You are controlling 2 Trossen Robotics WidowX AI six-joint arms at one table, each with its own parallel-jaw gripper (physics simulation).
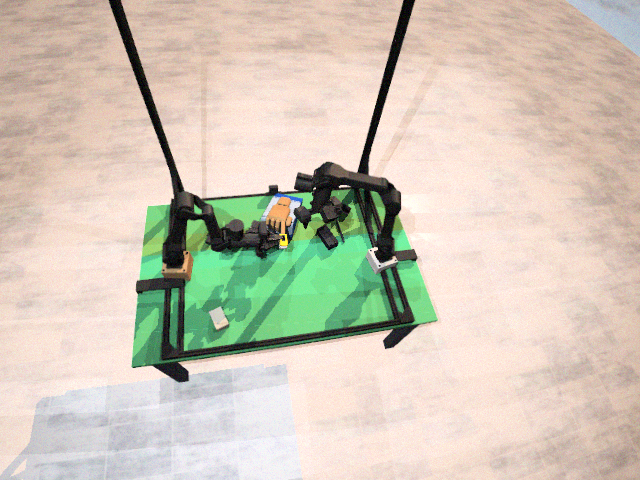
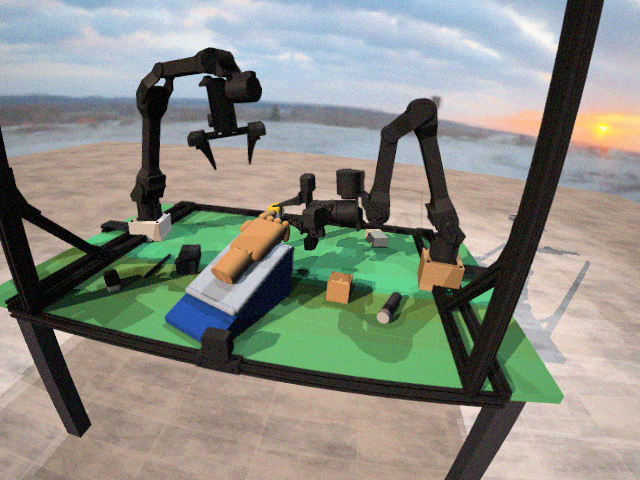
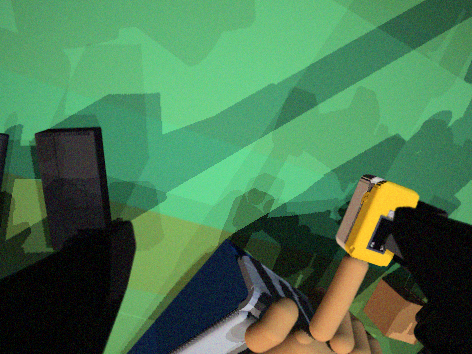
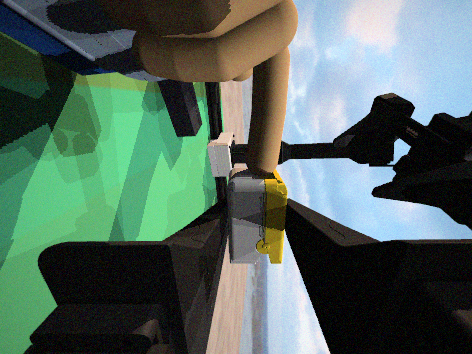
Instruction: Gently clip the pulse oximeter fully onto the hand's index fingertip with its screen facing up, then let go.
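Frame: origin at the left arm's base, x ahead, y left, z up, level; centimetres.
Where they show: left gripper, fingertip midpoint: (image 1: pixel 314 224) (image 2: pixel 232 166) (image 3: pixel 264 227) (image 4: pixel 350 164); right gripper, fingertip midpoint: (image 1: pixel 282 239) (image 2: pixel 276 212) (image 3: pixel 373 230) (image 4: pixel 255 205); left arm's base, link origin: (image 1: pixel 383 255) (image 2: pixel 149 217) (image 4: pixel 232 153); right arm's base, link origin: (image 1: pixel 175 261) (image 2: pixel 442 257).
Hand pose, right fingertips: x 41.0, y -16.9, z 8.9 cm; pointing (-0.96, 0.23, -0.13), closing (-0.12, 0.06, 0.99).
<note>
Things, the pixels of their centre, and the offset from my right fingertips. "spot": a spot on its surface instead. Level surfaces: height alone.
- grey pulse oximeter, body centre: (image 4: pixel 255 215) (image 3: pixel 375 219) (image 2: pixel 276 211) (image 1: pixel 283 241) dx +0.0, dy +0.8, dz +0.0 cm
- white support, surface spot: (image 2: pixel 268 294) spot: dx -0.4, dy -22.0, dz -10.6 cm
- green table, surface height: dz -14.8 cm
- black box, body centre: (image 3: pixel 77 187) (image 4: pixel 181 99) (image 2: pixel 189 258) (image 1: pixel 327 237) dx -22.7, dy -2.3, dz -13.1 cm
- thin dark rod, body centre: (image 2: pixel 156 266) dx -30.8, dy -5.0, dz -14.4 cm
- orange block, body centre: (image 3: pixel 397 310) (image 2: pixel 339 287) dx +15.4, dy -15.5, dz -12.3 cm
- dark cylinder, body centre: (image 2: pixel 390 306) dx +26.1, dy -21.5, dz -13.5 cm
- pale box, body centre: (image 2: pixel 376 237) (image 1: pixel 219 318) dx +32.6, dy +18.6, dz -13.3 cm
The yellow and grey pulse oximeter (image 1: pixel 283 241) (image 2: pixel 274 208) (image 3: pixel 367 215) (image 4: pixel 246 215) has its dark screen facing up. My right gripper (image 4: pixel 255 205) is shut on it, with one finger at its yellow side and one at its grey side. The tan hand (image 1: pixel 280 210) (image 2: pixel 258 236) rests on the sloped support. Its index finger (image 3: pixel 339 300) (image 4: pixel 270 110) meets the oximeter's open end; the tip overlaps the mouth slightly, and most of the oximeter extends beyond it. How deep the tip sits inside is hidden. My left gripper (image 2: pixel 232 165) (image 3: pixel 264 227) is open and empty, raised beside the hand.
The blue and white support (image 2: pixel 268 294) stands on the green table (image 2: pixel 320 346). A black box (image 1: pixel 327 236) (image 2: pixel 188 258) and a thin dark rod (image 2: pixel 156 266) lie beside it. An orange block (image 2: pixel 339 288), a dark cylinder (image 2: pixel 389 307) and a pale box (image 1: pixel 218 318) (image 2: pixel 377 238) lie elsewhere.
</note>
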